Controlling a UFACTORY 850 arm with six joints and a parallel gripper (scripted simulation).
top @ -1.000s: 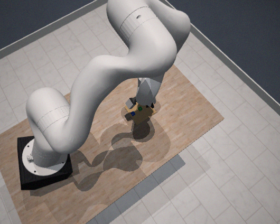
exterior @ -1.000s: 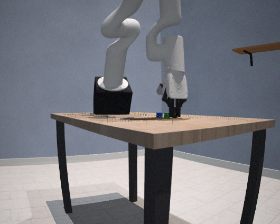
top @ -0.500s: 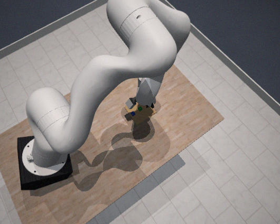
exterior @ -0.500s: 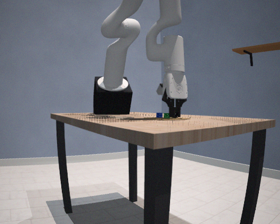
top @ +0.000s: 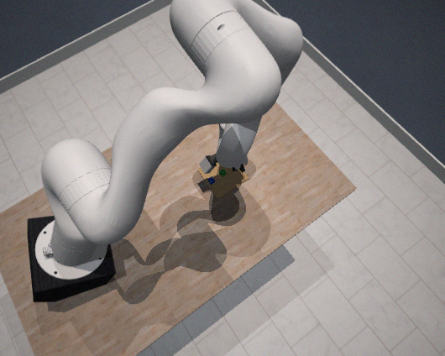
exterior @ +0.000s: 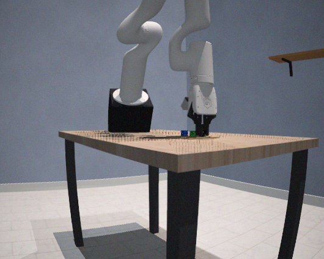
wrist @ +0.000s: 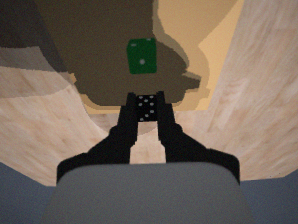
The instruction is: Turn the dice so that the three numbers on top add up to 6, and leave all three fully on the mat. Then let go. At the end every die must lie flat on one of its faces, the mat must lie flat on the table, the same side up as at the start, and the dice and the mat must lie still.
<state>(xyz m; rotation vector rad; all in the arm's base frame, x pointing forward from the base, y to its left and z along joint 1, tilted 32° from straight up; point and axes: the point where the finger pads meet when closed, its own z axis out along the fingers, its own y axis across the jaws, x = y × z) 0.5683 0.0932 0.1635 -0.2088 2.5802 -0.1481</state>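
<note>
The black die is 1 cm below my hand. From my hand the other things lie so: blue die: 10 cm behind, 2 cm below, 1 cm to the right; then tan mat: 5 cm behind, 3 cm below, 1 cm to the right; then green die: 5 cm behind, 2 cm below, 1 cm to the right.
</note>
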